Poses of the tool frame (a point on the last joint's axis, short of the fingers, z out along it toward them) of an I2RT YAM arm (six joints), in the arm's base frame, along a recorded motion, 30 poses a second.
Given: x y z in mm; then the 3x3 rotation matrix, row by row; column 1 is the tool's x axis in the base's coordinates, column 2 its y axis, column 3 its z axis. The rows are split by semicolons.
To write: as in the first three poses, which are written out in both.
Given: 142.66, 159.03, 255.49; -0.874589, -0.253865, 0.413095; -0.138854, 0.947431, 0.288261; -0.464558, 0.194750, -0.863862
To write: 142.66, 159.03, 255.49, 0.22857, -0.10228, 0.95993, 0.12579
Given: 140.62, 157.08, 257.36; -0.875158, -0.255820, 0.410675; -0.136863, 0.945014, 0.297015; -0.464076, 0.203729, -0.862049
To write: 140.62, 157.08, 257.36, 0.22793, -0.10232, 0.95946, 0.13048
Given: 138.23, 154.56, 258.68; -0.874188, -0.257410, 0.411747; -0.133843, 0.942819, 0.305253; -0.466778, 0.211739, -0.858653
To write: 138.23, 154.56, 258.68, 0.22912, -0.10204, 0.95860, 0.13483
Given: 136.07, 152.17, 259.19; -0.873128, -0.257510, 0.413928; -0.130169, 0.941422, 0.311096; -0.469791, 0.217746, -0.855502
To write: 136.07, 152.17, 259.19, 0.23065, -0.10118, 0.95787, 0.13803
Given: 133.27, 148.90, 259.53; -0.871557, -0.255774, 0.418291; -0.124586, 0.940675, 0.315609; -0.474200, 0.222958, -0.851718
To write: 133.27, 148.90, 259.53, 0.23313, -0.09936, 0.95707, 0.14068
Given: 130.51, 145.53, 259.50; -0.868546, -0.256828, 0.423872; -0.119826, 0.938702, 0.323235; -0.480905, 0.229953, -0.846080
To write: 130.51, 145.53, 259.50, 0.23668, -0.09853, 0.95568, 0.14471
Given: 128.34, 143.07, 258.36; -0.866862, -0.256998, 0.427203; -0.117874, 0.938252, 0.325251; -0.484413, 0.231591, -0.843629
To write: 128.34, 143.07, 258.36, 0.23862, -0.09813, 0.95508, 0.14576
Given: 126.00, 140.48, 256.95; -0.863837, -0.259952, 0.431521; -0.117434, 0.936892, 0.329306; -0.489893, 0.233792, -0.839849
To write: 126.00, 140.48, 256.95, 0.24146, -0.09889, 0.95401, 0.14756
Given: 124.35, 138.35, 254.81; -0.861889, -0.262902, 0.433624; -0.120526, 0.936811, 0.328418; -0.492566, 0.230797, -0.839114
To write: 124.35, 138.35, 254.81, 0.24280, -0.10052, 0.95365, 0.14660
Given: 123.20, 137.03, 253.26; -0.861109, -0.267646, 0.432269; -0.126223, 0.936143, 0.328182; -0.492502, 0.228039, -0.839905
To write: 123.20, 137.03, 253.26, 0.24245, -0.10326, 0.95357, 0.14583
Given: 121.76, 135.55, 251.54; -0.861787, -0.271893, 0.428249; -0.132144, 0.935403, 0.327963; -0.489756, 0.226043, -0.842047
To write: 121.76, 135.55, 251.54, 0.24061, -0.10590, 0.95384, 0.14520
